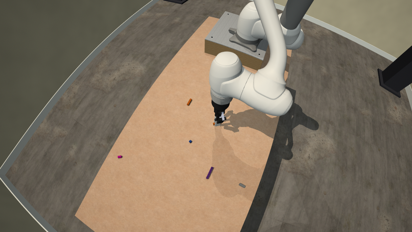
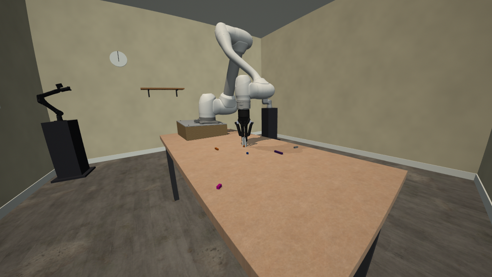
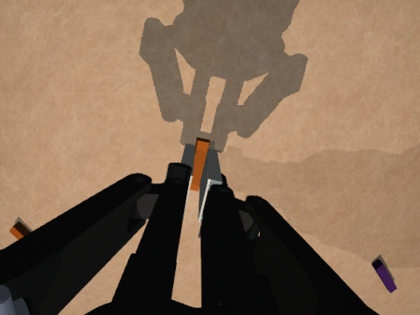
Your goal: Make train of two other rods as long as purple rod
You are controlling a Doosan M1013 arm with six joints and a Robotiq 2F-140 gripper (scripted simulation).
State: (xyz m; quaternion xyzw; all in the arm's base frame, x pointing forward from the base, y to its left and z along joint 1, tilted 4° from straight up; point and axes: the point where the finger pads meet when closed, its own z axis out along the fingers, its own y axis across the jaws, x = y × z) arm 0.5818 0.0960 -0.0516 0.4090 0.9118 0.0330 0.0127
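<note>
Now: the magenta rod 42 cm ahead of my hand, 33 cm to the right of it and 3 cm below it. Also, from my hand: purple rod (24 cm ahead, 9 cm to the left, 3 cm below); blue rod (15 cm ahead, 6 cm to the right, 3 cm below); orange rod (3 cm below).
</note>
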